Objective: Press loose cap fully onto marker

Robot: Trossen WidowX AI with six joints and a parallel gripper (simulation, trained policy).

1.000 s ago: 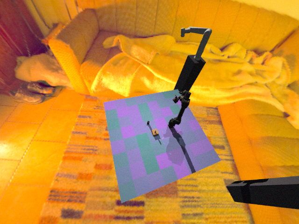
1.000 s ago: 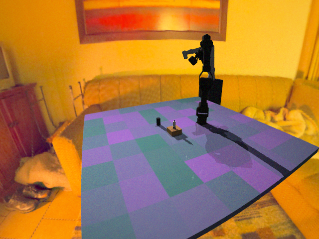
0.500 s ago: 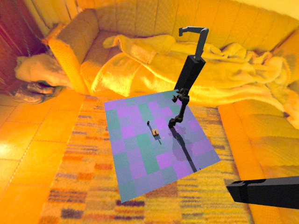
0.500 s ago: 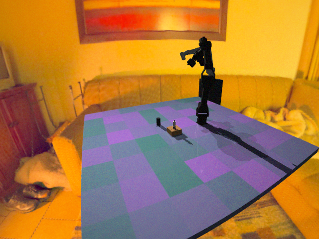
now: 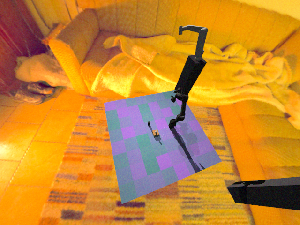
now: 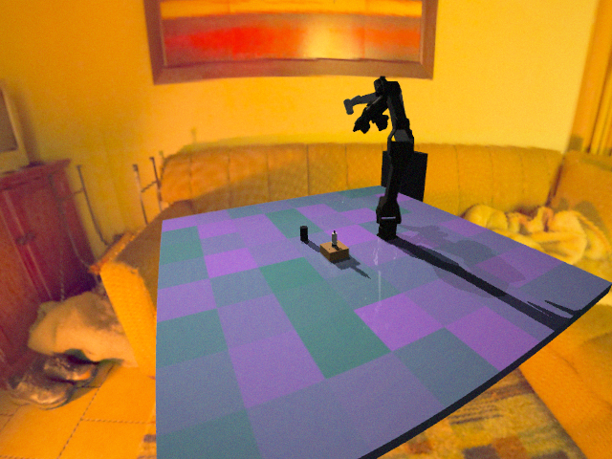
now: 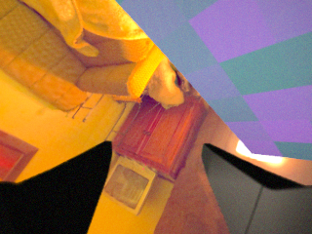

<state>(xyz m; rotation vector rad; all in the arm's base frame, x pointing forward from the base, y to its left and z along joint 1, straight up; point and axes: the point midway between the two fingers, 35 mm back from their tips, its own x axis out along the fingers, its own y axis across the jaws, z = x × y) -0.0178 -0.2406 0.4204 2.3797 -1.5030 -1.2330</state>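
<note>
My gripper tip is now 32 cm short of the dark cap, 14 cm to the right of it and 37 cm above it. Also, from my gripper tip: tan holder block: 27 cm ahead, 30 cm to the left, 38 cm below.
</note>
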